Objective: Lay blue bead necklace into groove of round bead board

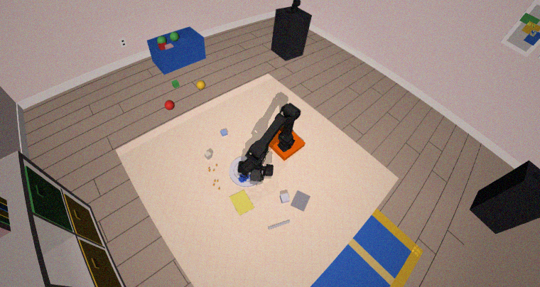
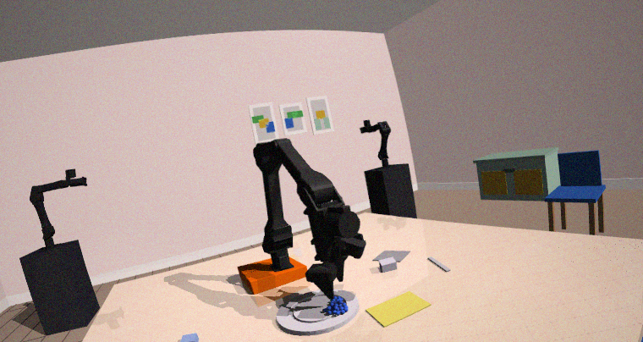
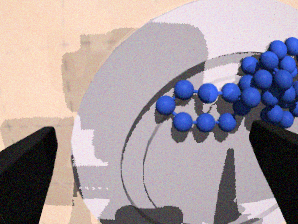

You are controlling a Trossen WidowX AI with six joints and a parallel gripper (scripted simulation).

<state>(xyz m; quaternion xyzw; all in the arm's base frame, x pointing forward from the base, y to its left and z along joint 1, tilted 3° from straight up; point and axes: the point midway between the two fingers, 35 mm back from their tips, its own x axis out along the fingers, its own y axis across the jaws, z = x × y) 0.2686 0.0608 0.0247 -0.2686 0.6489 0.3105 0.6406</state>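
My gripper tip is now 60 mm to the left of the round bead board, 20 mm above it and 10 mm short of it. From my gripper tip the other things lie so: yellow sheet (140 mm ahead, 80 mm to the left, 30 mm below); small grey block (200 mm to the left, 60 mm behind, 20 mm below); grey sheet (260 mm to the left, 130 mm behind, 30 mm below).
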